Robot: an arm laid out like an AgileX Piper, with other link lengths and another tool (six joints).
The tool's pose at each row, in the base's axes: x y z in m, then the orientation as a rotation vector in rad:
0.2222, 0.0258, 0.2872, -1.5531, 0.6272, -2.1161
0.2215, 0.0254, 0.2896, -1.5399, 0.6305, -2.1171
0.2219, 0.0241, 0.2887, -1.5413, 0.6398, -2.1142
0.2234, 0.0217, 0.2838, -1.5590, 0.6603, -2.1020
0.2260, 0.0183, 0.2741, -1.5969, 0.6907, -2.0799
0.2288, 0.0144, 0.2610, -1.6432, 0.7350, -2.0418
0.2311, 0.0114, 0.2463, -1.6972, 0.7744, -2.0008
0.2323, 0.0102, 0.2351, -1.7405, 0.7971, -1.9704
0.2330, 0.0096, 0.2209, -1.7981, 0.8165, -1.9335
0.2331, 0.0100, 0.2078, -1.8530, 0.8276, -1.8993
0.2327, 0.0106, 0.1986, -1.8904, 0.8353, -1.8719
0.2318, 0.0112, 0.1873, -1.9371, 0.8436, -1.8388
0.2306, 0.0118, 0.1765, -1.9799, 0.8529, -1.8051
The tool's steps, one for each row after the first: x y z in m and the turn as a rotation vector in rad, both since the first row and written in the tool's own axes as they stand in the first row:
0.0022, -0.0012, 0.0000, 0.0033, 0.0071, 0.0073
0.0022, 0.0004, 0.0003, -0.0028, 0.0067, 0.0109
-0.0005, 0.0054, 0.0007, -0.0217, -0.0037, 0.0145
-0.0066, 0.0141, 0.0009, -0.0541, -0.0262, 0.0158
-0.0150, 0.0252, 0.0005, -0.0969, -0.0580, 0.0252
-0.0250, 0.0365, -0.0009, -0.1400, -0.0951, 0.0296
-0.0331, 0.0442, -0.0027, -0.1696, -0.1248, 0.0286
-0.0437, 0.0532, -0.0057, -0.2027, -0.1643, 0.0216
-0.0539, 0.0607, -0.0091, -0.2301, -0.2023, 0.0118
-0.0612, 0.0656, -0.0120, -0.2486, -0.2302, 0.0070
-0.0699, 0.0718, -0.0160, -0.2714, -0.2643, -0.0006
-0.0781, 0.0776, -0.0201, -0.2935, -0.2968, -0.0060

